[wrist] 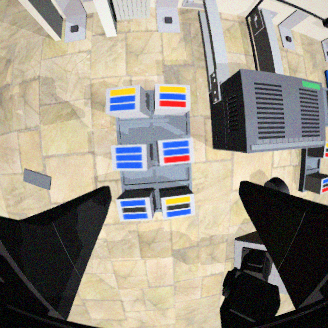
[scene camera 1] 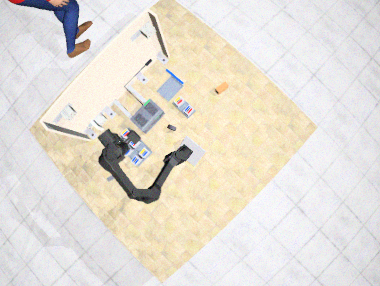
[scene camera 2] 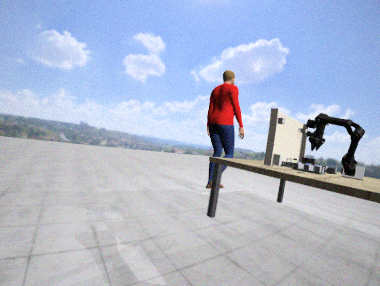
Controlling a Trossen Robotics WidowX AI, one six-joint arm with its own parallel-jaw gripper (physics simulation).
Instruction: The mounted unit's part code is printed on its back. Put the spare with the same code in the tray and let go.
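Frame: origin at the arm's base, x down, y left, z ahead, level; centimetres.
Where they show: gripper, between the fingertips: (wrist: 175, 190) (scene camera 1: 127, 145) (scene camera 2: 314, 150); arm's base, origin of its link: (wrist: 256, 260) (scene camera 1: 186, 151) (scene camera 2: 350, 172).
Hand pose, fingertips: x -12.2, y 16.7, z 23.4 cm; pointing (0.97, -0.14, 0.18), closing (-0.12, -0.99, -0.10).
Observation:
Things, the pixels of their top centre, and the offset from my fingertips. "spot": a spot on its surface instead.
- mounted unit, a spot on its surface: (wrist: 285, 112) (scene camera 1: 144, 116) spot: dz +5.1, dx +6.1, dy -16.7 cm
- grey rack, centre of its top: (wrist: 154, 153) (scene camera 1: 132, 146) dz +1.6, dx +14.2, dy +0.5 cm
- yellow-blue-blue, centre of its top: (wrist: 125, 97) dz +9.3, dx +9.6, dy +3.2 cm
- yellow-blue-red, centre of its top: (wrist: 172, 96) dz +9.1, dx +10.8, dy -2.8 cm
- blue-blue-blue, centre of its top: (wrist: 131, 157) dz +1.8, dx +9.9, dy +3.6 cm
- blue-blue-red, centre of its top: (wrist: 176, 151) dz +1.6, dx +10.8, dy -2.3 cm
- blue-black-blue, centre of its top: (wrist: 136, 210) (scene camera 1: 135, 159) dz -5.4, dx +10.0, dy +4.3 cm
- yellow-black-blue, centre of its top: (wrist: 178, 206) dz -6.3, dx +10.8, dy -1.5 cm
- blue-grey tray, centre of its top: (wrist: 317, 105) (scene camera 1: 169, 88) dz +7.5, dx +15.1, dy -38.7 cm
- blue bar, centre of its top: (scene camera 1: 174, 76) dz +10.3, dx +14.9, dy -46.0 cm
- orange block, centre of its top: (scene camera 1: 222, 86) dz -15.9, dx +11.1, dy -57.0 cm
- small dark object, centre of its top: (wrist: 285, 193) (scene camera 1: 171, 127) dz -8.9, dx +11.1, dy -21.8 cm
- grey piece, centre of its top: (wrist: 35, 178) (scene camera 1: 111, 177) dz +0.4, dx +15.8, dy +22.8 cm
The mounted unit (scene camera 1: 147, 116) (wrist: 285, 112) is a grey vented box with a green label, on two rails; its back and code are hidden. Six striped spares stand on a grey rack (wrist: 154, 125) in the wrist view: yellow-blue-blue (wrist: 123, 101), yellow-blue-red (wrist: 172, 97), blue-blue-blue (wrist: 129, 157), blue-blue-red (wrist: 176, 152), blue-black-blue (wrist: 135, 210), yellow-black-blue (wrist: 177, 207). Two more spares (scene camera 1: 179, 102) (scene camera 1: 188, 110) stand near the tray. The blue-grey tray (scene camera 1: 170, 88) lies beyond the unit. My gripper (scene camera 1: 132, 137) (scene camera 2: 317, 146) (wrist: 175, 190) is open and empty, above the six-spare rack.
A cream wall panel (scene camera 1: 100, 75) stands behind the unit. A blue bar (scene camera 1: 174, 76) edges the tray. An orange block (scene camera 1: 221, 88), small dark object (scene camera 1: 171, 127) and grey piece (scene camera 1: 111, 178) (wrist: 37, 178) lie on the table. A person (scene camera 2: 227, 107) stands beyond the table.

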